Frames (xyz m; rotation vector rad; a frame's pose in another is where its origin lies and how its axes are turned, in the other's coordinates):
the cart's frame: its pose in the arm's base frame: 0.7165 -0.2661 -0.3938 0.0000 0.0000 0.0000
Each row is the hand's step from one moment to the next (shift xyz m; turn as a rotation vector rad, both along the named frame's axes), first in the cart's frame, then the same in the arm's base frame.
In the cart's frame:
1: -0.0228 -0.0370 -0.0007 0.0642 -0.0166 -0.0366
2: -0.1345 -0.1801 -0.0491 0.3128 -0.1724 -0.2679
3: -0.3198 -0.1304 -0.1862 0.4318 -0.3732 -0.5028
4: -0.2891 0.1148 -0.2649 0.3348 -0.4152 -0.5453
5: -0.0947 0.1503 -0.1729 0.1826 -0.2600 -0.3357
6: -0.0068 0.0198 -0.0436 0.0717 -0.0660 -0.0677
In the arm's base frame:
1: -0.0228 -0.0370 -0.0007 0.0642 -0.0166 -0.0366
2: -0.1345 -0.1801 -0.0491 0.3128 -0.1724 -0.2679
3: -0.3198 -0.1304 -0.1862 0.4318 -0.3732 -0.5028
4: -0.2891 0.1148 -0.2649 0.3348 -0.4152 -0.5453
5: -0.0947 0.1503 -0.1729 0.1826 -0.2600 -0.3357
6: -0.0068 0.0198 -0.0436 0.0717 -0.0660 -0.0677

